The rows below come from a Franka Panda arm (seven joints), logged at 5 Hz.
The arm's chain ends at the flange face. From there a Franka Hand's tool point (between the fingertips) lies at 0.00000 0.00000 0.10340 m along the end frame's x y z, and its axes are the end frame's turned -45 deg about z.
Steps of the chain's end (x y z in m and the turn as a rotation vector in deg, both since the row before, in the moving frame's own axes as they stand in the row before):
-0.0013 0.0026 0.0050 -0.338 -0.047 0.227
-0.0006 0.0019 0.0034 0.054 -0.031 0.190
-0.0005 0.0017 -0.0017 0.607 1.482 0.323
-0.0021 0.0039 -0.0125 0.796 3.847 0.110
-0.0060 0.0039 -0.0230 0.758 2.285 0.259
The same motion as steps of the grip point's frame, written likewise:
-0.0032 0.0013 0.0050 -0.206 -0.272 0.227
-0.0017 0.0008 0.0034 0.060 0.016 0.190
0.0011 0.0020 -0.0017 -0.619 1.477 0.323
0.0017 0.0052 -0.0127 -2.157 3.283 0.110
-0.0031 0.0005 -0.0231 -1.080 2.152 0.259

